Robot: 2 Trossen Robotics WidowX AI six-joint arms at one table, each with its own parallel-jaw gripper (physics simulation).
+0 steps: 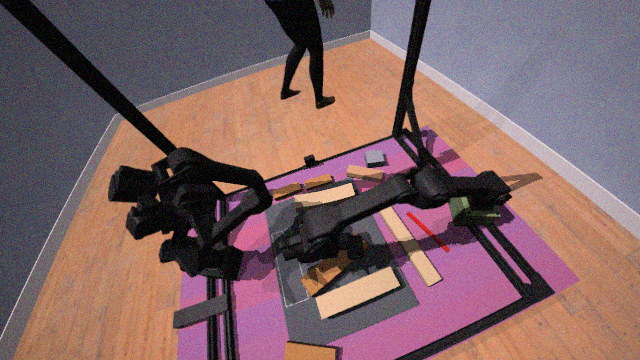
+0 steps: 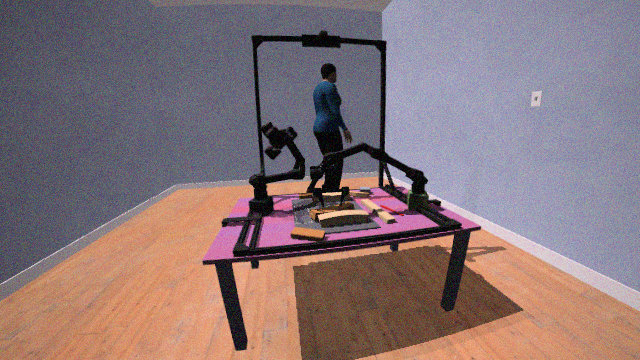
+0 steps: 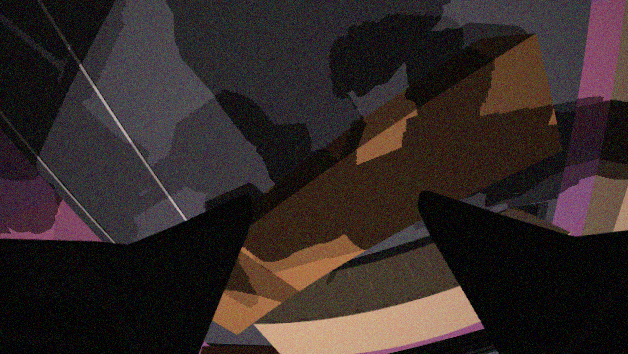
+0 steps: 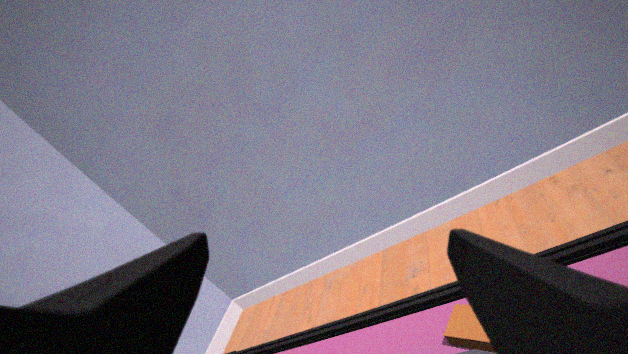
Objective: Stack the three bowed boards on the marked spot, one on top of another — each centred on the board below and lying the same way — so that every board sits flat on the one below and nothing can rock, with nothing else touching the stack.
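Frame: origin at the left arm's base, x ahead, y left, z up, level; millimetres.
Seen in the pictures: left gripper, fingertip midpoint: [image 1: 334,257] [image 2: 332,206] [image 3: 335,201]; right gripper, fingertip midpoint: [image 1: 200,261] [image 2: 287,144] [image 4: 328,243]; left arm's base at its link origin: [image 1: 478,201] [image 2: 418,192]; right arm's base at its link origin: [image 1: 214,259] [image 2: 260,198].
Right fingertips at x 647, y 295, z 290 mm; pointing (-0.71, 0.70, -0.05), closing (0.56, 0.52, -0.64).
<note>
Offsets run from my right fingertips to a thing's top centre. Level surfaces: height alone.
Three bowed boards lie apart on the grey mat {dz -377 mm} [image 1: 345,328]. The near pale board {dx -269, dy -11, dz -326 mm} [image 1: 360,292] [image 2: 345,218] [image 3: 375,320] arches upward. An orange-brown board {dx -198, dy -88, dz -328 mm} [image 1: 320,278] [image 3: 435,150] lies at a slant behind it, partly under the left gripper and in shadow. The far pale board {dx -137, dy -324, dz -324 mm} [image 1: 332,195] is partly hidden by the left arm. The white outline [image 1: 297,303] [image 3: 120,123] marks the spot at the mat's left, and its visible part holds no board. My left gripper [image 2: 331,199] [image 3: 335,201] is open, low over the orange-brown board. My right gripper [image 4: 328,243] is open and empty, raised at the left, facing a wall.
A long pale plank {dx -417, dy -195, dz -360 mm} [image 1: 412,247] and a red rod {dx -501, dy -225, dz -376 mm} [image 1: 427,231] lie right of the mat. Two small orange blocks {dx +35, dy -363, dz -359 mm} [image 1: 287,191] {dx -94, dy -412, dz -362 mm} [image 1: 318,182], a tan block {dx -288, dy -460, dz -354 mm} [image 1: 365,173] and a grey block {dx -330, dy -536, dz -346 mm} [image 1: 375,158] lie behind. An orange block {dx -145, dy +161, dz -351 mm} [image 1: 310,352] [image 2: 307,234] lies in front.
</note>
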